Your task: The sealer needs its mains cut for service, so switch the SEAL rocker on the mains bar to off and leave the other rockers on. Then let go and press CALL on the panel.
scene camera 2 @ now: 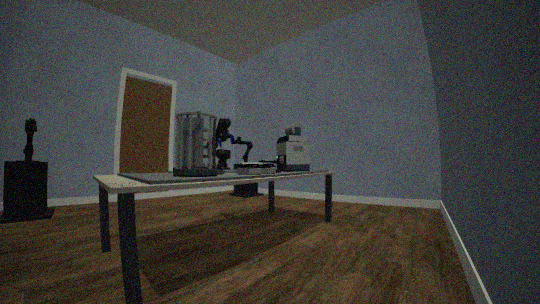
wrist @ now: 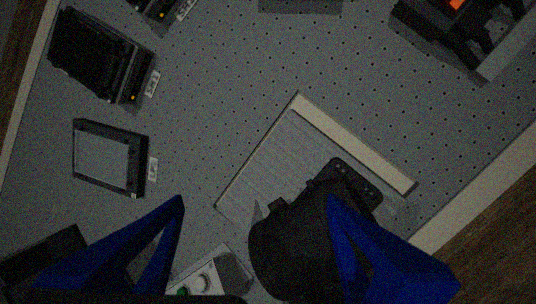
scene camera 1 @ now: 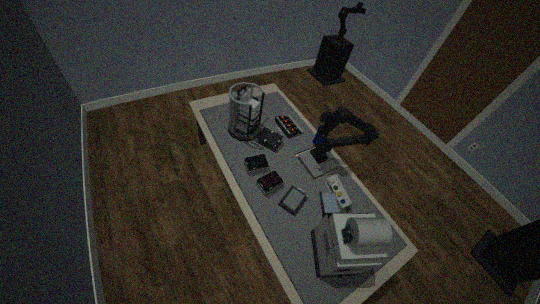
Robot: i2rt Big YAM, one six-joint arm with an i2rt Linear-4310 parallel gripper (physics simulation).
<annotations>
same spot on cylindrical wire rack: (scene camera 1: pixel 239 128) = (scene camera 2: pixel 215 155)
</annotations>
